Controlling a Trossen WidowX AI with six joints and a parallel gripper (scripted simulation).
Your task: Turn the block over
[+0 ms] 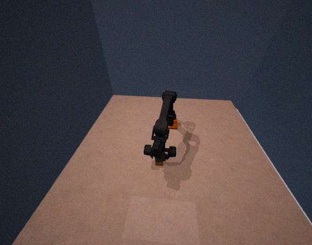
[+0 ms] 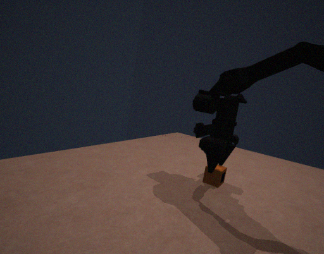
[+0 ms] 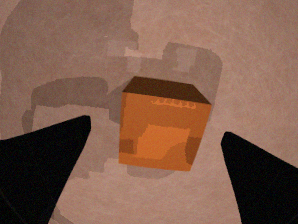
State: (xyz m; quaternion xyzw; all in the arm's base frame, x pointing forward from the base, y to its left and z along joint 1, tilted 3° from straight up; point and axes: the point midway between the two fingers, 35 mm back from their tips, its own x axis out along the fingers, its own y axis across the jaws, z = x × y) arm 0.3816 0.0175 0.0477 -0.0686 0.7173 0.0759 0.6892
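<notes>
My gripper tip is 20 mm above the orange block and 10 mm past it.
</notes>
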